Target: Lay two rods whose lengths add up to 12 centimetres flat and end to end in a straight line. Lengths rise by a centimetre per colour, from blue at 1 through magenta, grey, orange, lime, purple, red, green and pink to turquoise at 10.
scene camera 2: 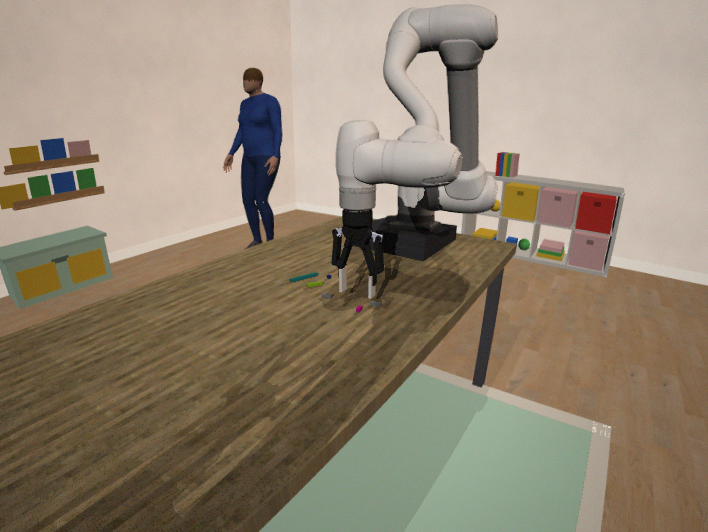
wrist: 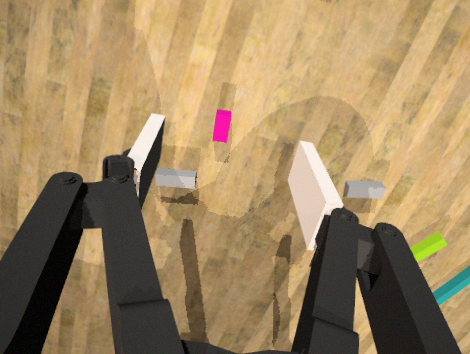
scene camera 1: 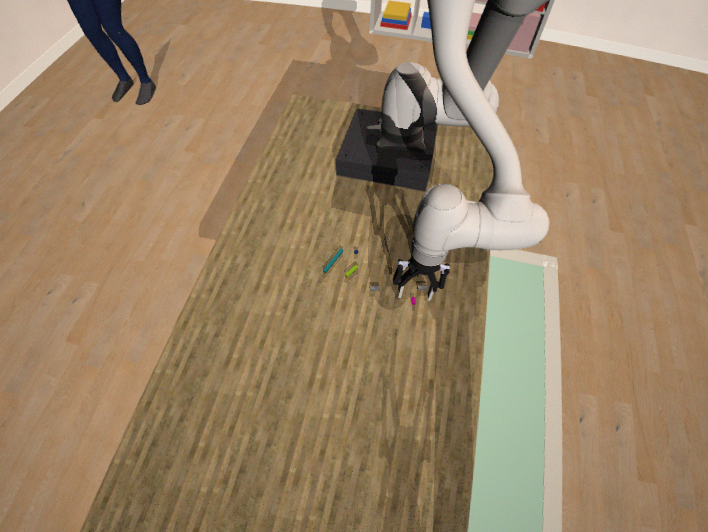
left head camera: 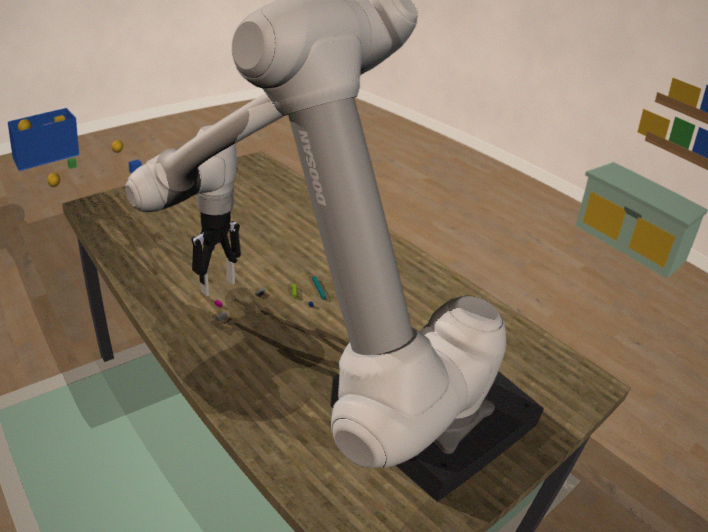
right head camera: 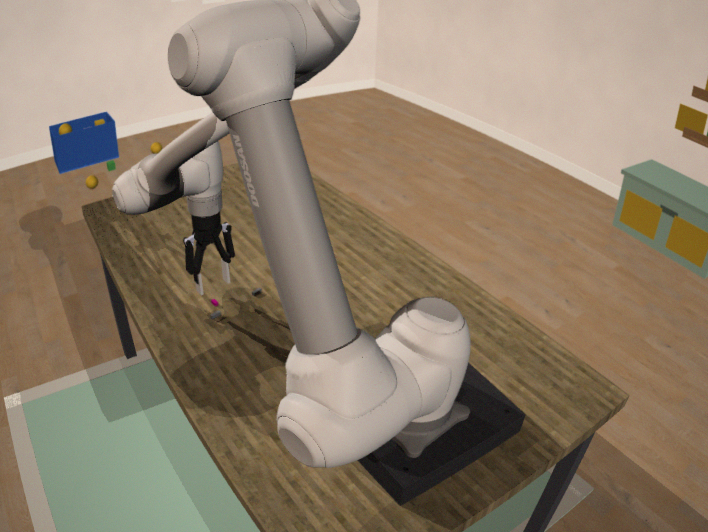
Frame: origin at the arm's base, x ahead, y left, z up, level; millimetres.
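Where they show: gripper, fingertip midpoint: point(scene camera 2: 357, 293) point(wrist: 229, 149) point(scene camera 1: 414, 295) point(left head camera: 217, 287) point(right head camera: 213, 286); arm's base, origin of the base link: point(scene camera 2: 415, 225) point(scene camera 1: 400, 136).
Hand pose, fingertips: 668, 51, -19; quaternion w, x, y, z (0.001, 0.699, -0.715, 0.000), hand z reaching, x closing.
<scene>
Each offset is from my fingertips to the top centre of the thing, as dx, dy, dz. Level surfaces: height alone.
My gripper point(left head camera: 218, 287) point(right head camera: 214, 287) point(scene camera 1: 415, 296) point(scene camera 2: 357, 293) point(wrist: 229, 149) is open and empty, fingers partly apart, pointing down above the table. A magenta rod @[-5, +5, -43] point(left head camera: 218, 303) point(right head camera: 214, 302) point(scene camera 1: 413, 300) point(scene camera 2: 359, 308) point(wrist: 222, 126) lies flat and shows between the fingers in the wrist view. One grey rod @[-53, +32, -43] point(left head camera: 222, 315) point(right head camera: 215, 315) point(scene camera 1: 422, 287) point(scene camera 2: 375, 303) point(wrist: 176, 179) lies near it. Another grey rod @[-38, -116, -43] point(left head camera: 260, 292) point(right head camera: 256, 291) point(scene camera 1: 374, 288) point(scene camera 2: 327, 295) point(wrist: 364, 189) lies apart. A lime rod @[-94, -193, -43] point(left head camera: 294, 290) point(scene camera 1: 351, 270) point(scene camera 2: 314, 283) point(wrist: 430, 246), turquoise rod @[-128, -255, -43] point(left head camera: 318, 287) point(scene camera 1: 333, 260) point(scene camera 2: 303, 277) point(wrist: 454, 286) and small blue rod @[-168, -184, -43] point(left head camera: 310, 304) point(scene camera 1: 356, 251) point(scene camera 2: 329, 276) lie separately; the arm hides them in the right head view.
The wooden table @[dz -53] point(left head camera: 515, 366) point(right head camera: 515, 354) point(scene camera 1: 257, 400) point(scene camera 2: 200, 366) carries the arm's black base point(left head camera: 515, 420) point(right head camera: 492, 426) point(scene camera 1: 383, 171) point(scene camera 2: 409, 243). The table's long edge runs beside the magenta rod's side. A person point(scene camera 1: 111, 34) point(scene camera 2: 260, 131) stands beyond the opposite side.
</scene>
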